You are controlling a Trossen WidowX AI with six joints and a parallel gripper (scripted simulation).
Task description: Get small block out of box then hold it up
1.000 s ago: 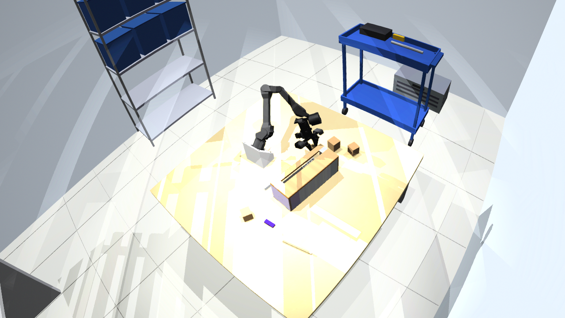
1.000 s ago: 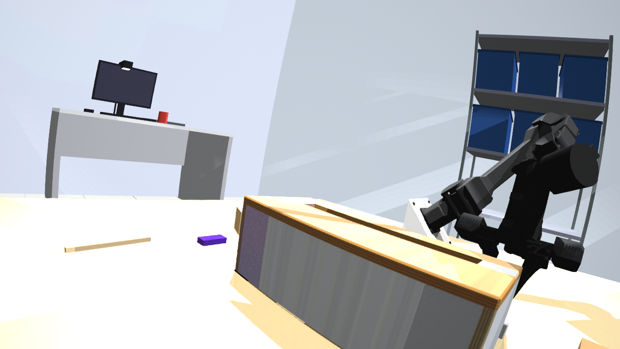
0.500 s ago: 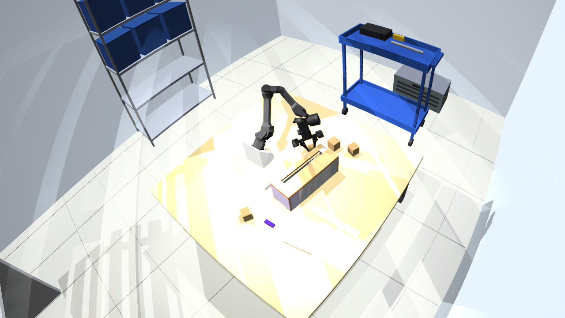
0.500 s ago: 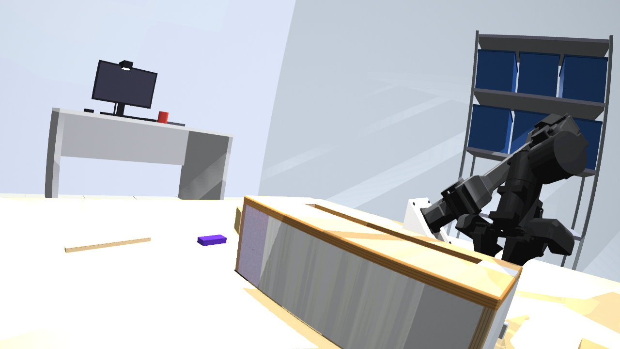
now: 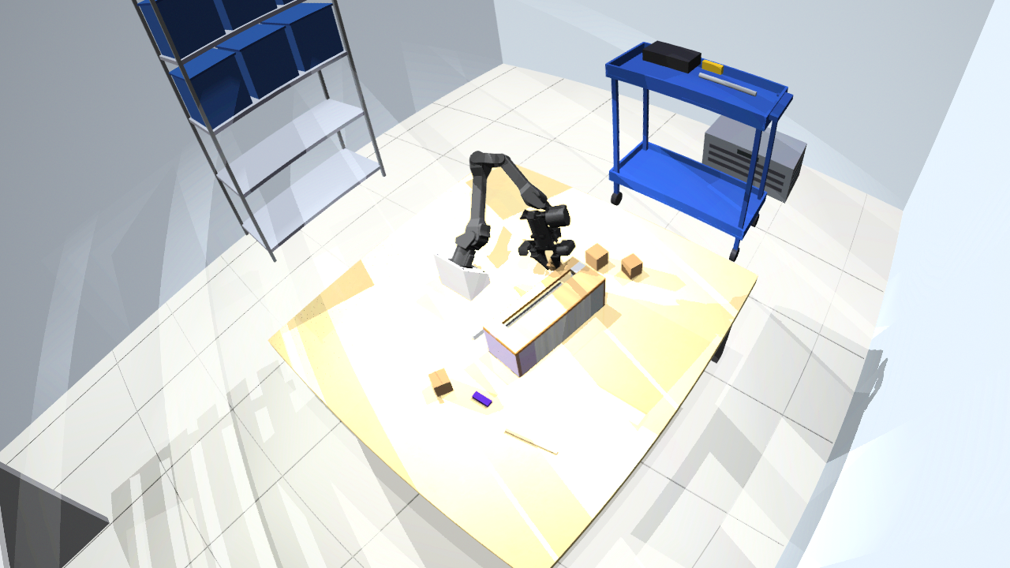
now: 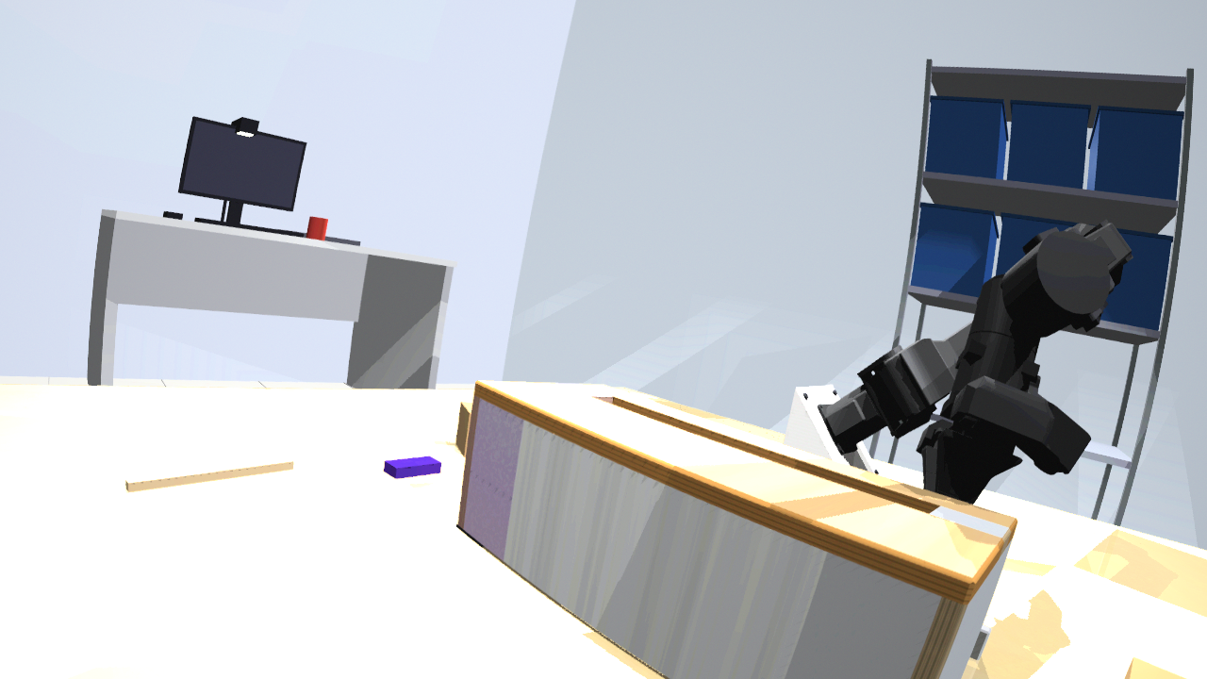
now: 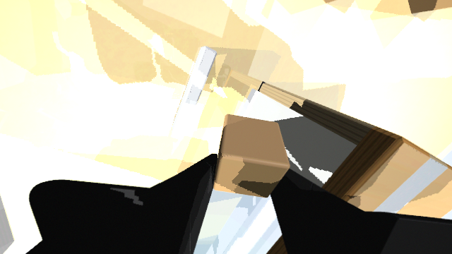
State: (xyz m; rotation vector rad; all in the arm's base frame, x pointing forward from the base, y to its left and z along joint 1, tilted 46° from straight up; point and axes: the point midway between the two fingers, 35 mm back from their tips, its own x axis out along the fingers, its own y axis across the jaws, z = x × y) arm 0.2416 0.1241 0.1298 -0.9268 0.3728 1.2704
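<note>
My gripper tip is now 140 mm to the left of the long wooden box, 50 mm short of it and 20 mm above it. Also, from my gripper tip: thin stick (490 mm to the right, 320 mm ahead, 80 mm below); then small tan block (10 mm to the left, 10 mm behind, 10 mm above); then purple piece (470 mm to the right, 110 mm ahead, 80 mm below).
</note>
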